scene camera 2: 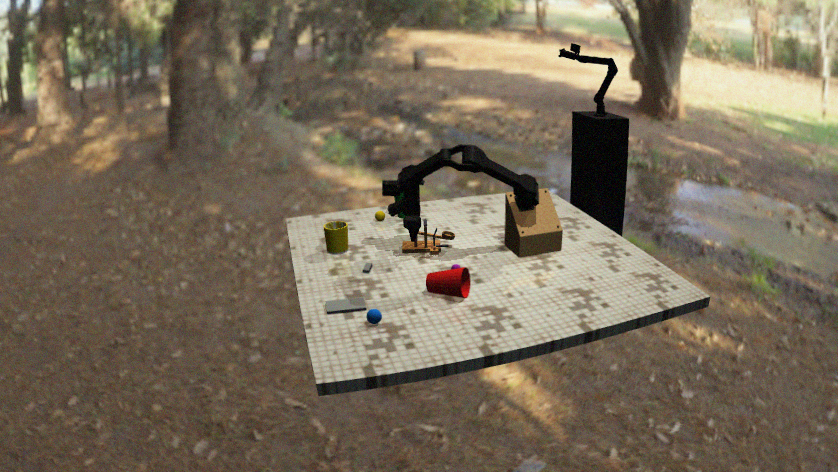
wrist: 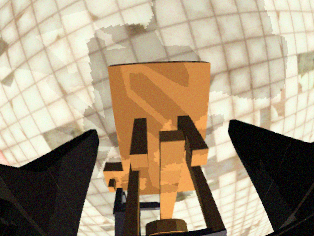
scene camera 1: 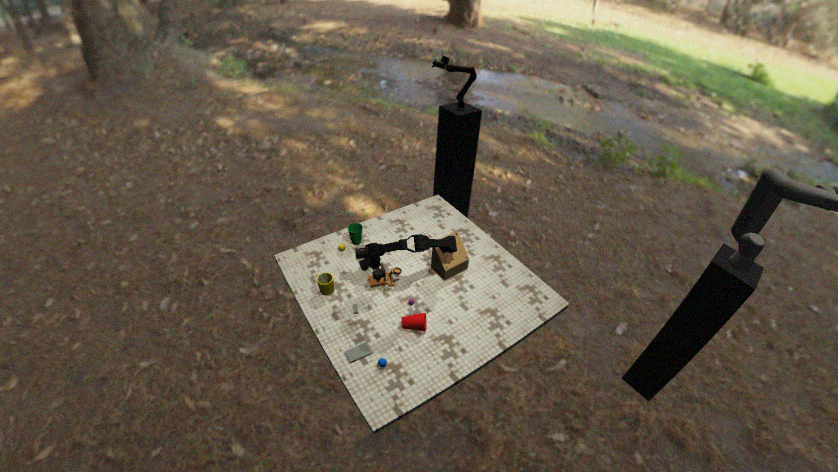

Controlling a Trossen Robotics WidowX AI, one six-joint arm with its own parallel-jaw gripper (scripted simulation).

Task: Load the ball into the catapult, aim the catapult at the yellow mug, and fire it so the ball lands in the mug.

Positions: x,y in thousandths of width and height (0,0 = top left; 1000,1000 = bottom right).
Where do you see an orange catapult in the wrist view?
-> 470,413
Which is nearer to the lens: the orange catapult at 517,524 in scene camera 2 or the red cup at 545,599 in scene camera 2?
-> The red cup.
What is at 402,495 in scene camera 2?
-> A yellow mug.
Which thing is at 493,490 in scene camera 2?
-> My gripper.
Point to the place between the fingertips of my gripper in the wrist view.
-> At 527,557
